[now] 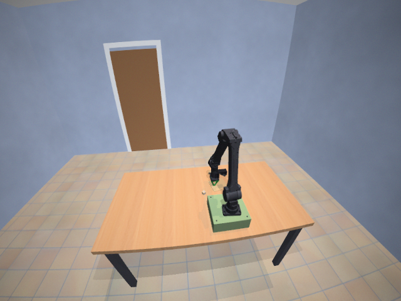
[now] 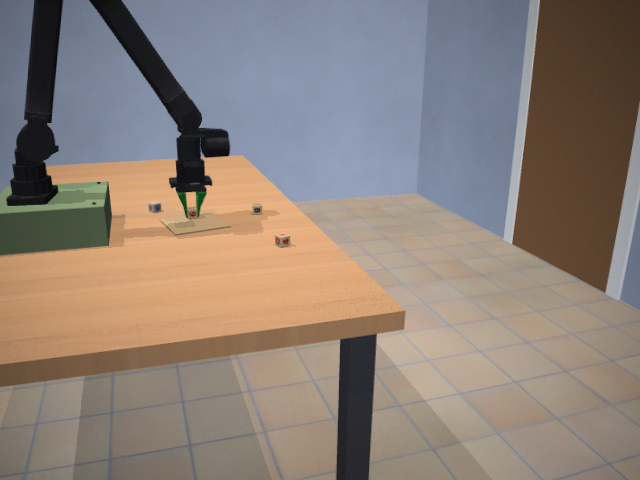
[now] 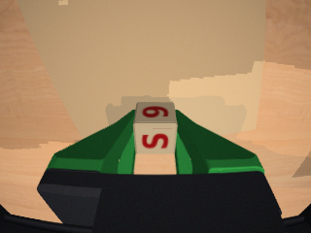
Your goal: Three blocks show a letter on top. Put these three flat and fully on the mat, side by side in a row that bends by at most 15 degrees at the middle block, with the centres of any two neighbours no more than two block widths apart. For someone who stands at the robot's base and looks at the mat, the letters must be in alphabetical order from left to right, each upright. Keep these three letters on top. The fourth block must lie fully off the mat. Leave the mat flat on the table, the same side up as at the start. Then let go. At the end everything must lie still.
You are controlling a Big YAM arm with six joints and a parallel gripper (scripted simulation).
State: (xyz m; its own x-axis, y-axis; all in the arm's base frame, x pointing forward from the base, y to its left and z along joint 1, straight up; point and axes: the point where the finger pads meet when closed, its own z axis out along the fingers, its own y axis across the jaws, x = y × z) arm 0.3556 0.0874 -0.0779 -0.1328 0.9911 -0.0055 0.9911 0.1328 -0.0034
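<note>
My gripper is now 40 mm to the left of the tan mat, 10 mm short of it and 10 mm above it.
</note>
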